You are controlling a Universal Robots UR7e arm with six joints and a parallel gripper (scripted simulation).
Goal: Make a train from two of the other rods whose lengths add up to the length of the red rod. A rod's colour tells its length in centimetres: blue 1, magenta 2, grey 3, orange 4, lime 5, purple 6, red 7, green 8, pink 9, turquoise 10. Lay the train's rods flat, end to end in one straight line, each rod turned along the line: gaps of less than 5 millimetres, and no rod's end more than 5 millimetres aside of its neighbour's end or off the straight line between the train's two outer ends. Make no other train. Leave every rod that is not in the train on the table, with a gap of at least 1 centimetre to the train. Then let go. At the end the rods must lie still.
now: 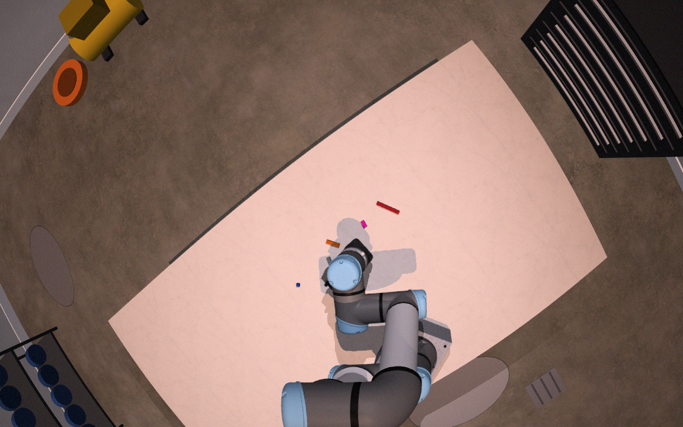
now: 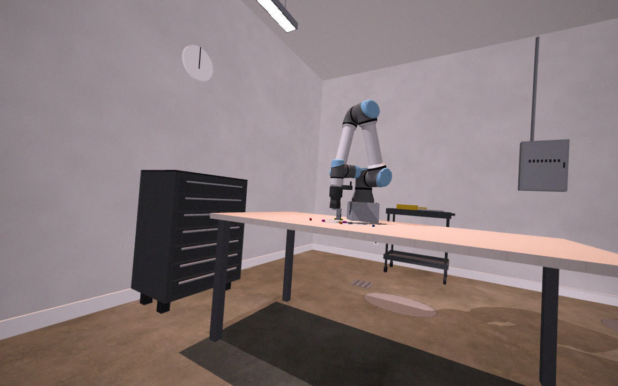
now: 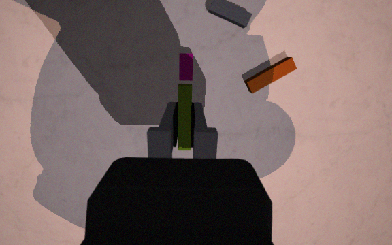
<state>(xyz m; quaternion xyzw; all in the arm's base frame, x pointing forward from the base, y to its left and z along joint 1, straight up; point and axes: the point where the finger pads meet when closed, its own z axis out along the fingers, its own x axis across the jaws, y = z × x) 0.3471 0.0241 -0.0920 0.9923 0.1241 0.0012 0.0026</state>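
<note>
My gripper is now 10 mm above the lime rod. The rest, counted from my hand: red rod 80 mm ahead, 140 mm to the right, 30 mm below; orange rod 60 mm ahead, 50 mm to the left, 30 mm below; grey rod 10 mm ahead, 80 mm to the left, 30 mm below.
</note>
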